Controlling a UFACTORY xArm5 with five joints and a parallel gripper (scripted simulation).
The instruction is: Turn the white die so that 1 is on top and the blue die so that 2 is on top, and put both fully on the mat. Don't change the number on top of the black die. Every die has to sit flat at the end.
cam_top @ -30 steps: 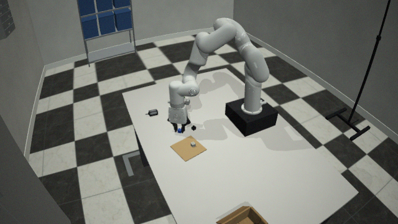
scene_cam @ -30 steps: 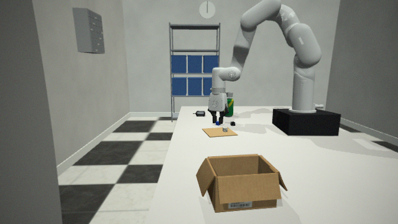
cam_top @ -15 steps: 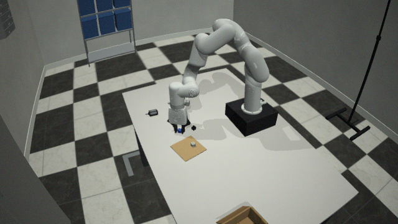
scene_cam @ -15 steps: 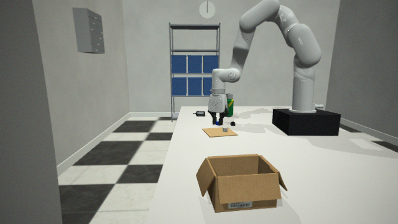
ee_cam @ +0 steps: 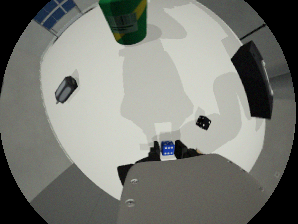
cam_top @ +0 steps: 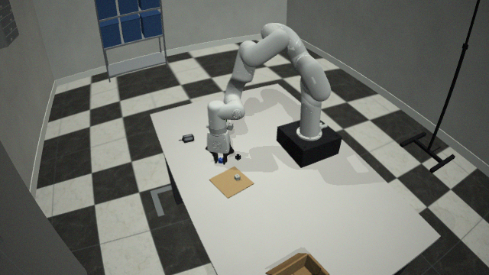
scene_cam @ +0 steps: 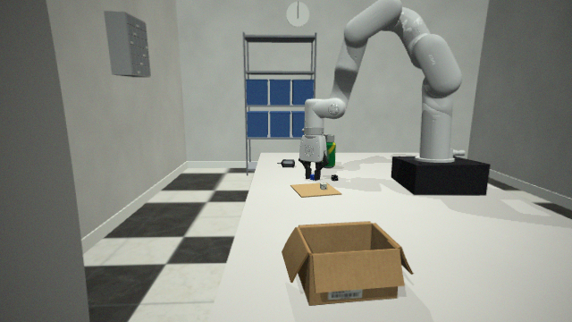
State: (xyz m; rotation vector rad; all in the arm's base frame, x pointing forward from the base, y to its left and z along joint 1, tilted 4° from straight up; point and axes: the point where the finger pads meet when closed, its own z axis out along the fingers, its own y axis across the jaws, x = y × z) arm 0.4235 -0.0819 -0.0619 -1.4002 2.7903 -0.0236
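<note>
The blue die lies 1 cm below my hand. Also, from my hand: tan mat 14 cm to the left, 2 cm below; black die 8 cm behind, 1 cm to the left, 1 cm below; white die 3 cm behind, 13 cm to the left, 1 cm below.
</note>
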